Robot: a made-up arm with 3 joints.
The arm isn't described. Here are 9 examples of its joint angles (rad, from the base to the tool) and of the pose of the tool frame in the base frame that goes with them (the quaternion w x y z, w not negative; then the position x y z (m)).
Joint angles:
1: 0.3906 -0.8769 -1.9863
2: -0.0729 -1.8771 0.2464
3: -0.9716 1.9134 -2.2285
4: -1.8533 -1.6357 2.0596
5: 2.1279 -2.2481 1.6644
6: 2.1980 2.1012 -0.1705
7: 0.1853 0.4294 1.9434
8: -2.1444 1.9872 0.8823
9: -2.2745 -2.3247 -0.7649
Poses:
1: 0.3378 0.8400 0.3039 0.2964 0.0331 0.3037 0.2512
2: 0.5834 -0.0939 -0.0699 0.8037 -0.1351 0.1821 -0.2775
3: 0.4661 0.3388 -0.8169 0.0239 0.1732 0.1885 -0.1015
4: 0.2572 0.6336 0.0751 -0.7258 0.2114 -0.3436 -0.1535
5: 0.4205 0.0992 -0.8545 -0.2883 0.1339 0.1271 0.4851
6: 0.1874 0.4604 0.7365 -0.4587 0.3740 0.1311 0.2653
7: 0.6232 -0.7525 0.1863 -0.1033 0.0966 0.2384 -0.2065
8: 0.0313 -0.5448 -0.4944 -0.6766 0.2307 -0.4257 0.0862
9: 0.2893 -0.2721 0.9165 0.0469 -0.1256 -0.1175 0.0659
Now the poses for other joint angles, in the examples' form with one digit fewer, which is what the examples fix.
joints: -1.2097 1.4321 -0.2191
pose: 0.664 -0.359 -0.430 -0.496 0.427 -0.104 -0.306
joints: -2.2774 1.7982 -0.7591
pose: 0.451 -0.428 -0.782 -0.041 0.421 -0.195 -0.023
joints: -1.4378 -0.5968 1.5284
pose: 0.084 -0.952 -0.013 0.294 0.135 -0.316 -0.265
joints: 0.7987 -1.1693 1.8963
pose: 0.711 -0.435 -0.538 0.122 0.191 0.394 0.019
